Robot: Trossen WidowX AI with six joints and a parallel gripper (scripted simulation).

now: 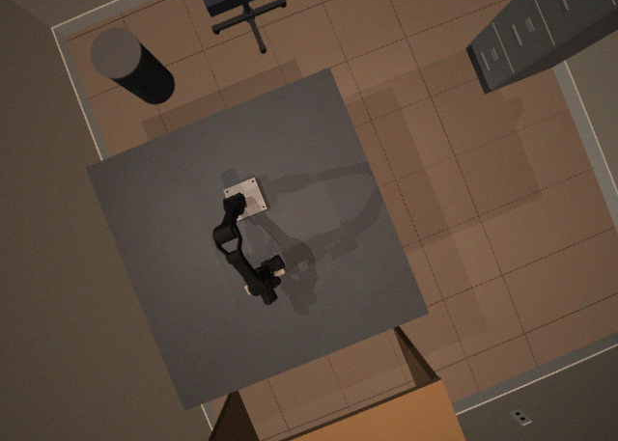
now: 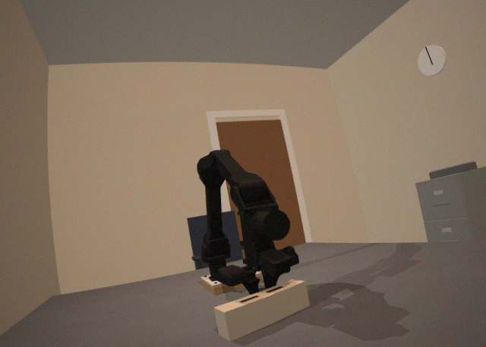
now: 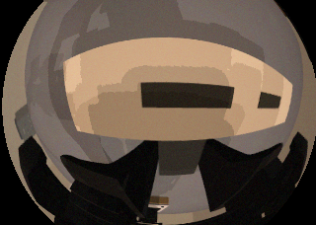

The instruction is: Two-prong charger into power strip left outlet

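The two-prong charger is 2 cm ahead of my gripper tip and 1 cm above it.
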